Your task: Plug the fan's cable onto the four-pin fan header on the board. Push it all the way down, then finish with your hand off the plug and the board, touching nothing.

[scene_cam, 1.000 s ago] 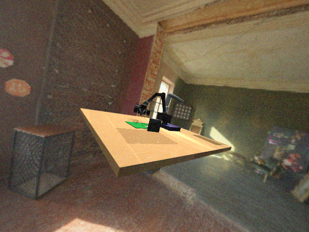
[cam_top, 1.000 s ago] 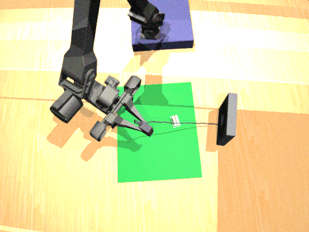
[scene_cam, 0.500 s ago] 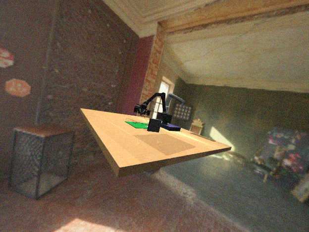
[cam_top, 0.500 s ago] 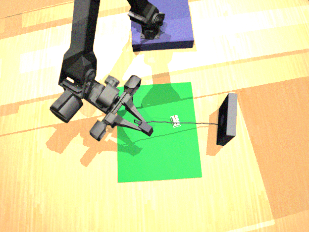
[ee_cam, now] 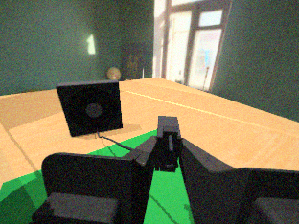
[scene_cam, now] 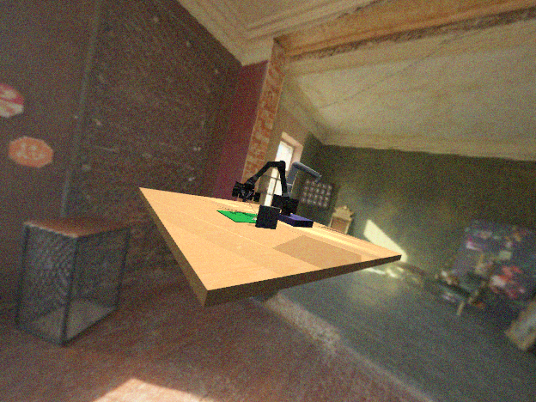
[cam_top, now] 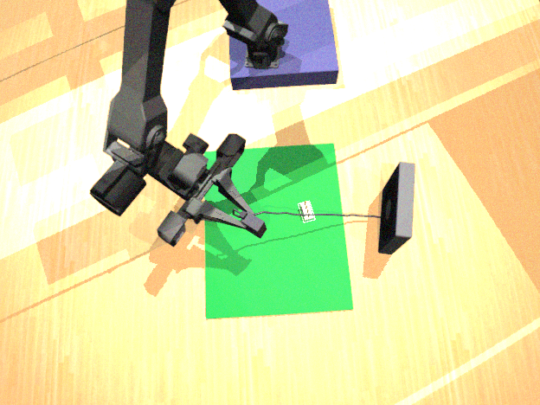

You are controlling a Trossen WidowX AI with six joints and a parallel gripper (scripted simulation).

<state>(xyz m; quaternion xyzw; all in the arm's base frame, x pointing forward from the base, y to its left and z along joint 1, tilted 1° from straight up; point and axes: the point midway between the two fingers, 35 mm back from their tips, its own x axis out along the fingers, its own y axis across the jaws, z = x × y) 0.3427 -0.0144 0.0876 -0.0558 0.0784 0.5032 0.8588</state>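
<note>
Now: gripper tip 3 cm past the green board, 3 cm to the right of it and 13 cm above it. From my gripper tip the other things lie so: black fan (5 cm behind, 22 cm to the left, 6 cm below); then white four-pin header (6 cm behind, 9 cm to the left, 12 cm below); then dark plug (1 cm below).
</note>
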